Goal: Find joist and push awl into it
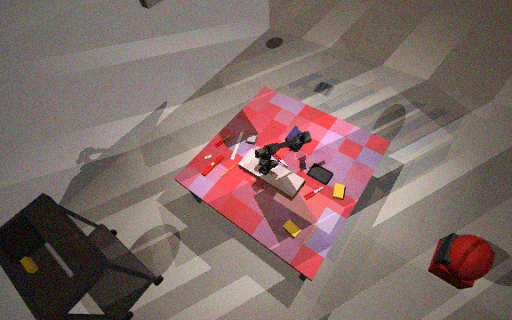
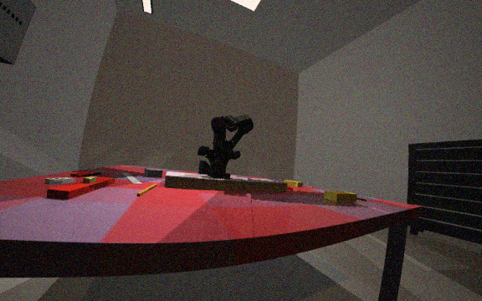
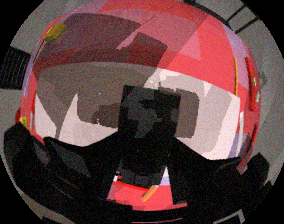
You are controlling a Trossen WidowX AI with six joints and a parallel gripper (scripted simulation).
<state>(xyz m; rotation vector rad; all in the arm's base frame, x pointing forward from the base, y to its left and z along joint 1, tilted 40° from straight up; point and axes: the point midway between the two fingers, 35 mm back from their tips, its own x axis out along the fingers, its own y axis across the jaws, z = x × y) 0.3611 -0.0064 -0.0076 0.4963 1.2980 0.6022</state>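
My gripper tip is 260 mm past the black tray, 340 mm to the right of it and 50 mm above it. From my gripper tip the other things lie so: stud finder: 20 mm behind, 20 mm above; then white ruler: 30 mm behind, 370 mm to the right, 60 mm below; then grey block: 140 mm behind, 300 mm to the right, 50 mm below.
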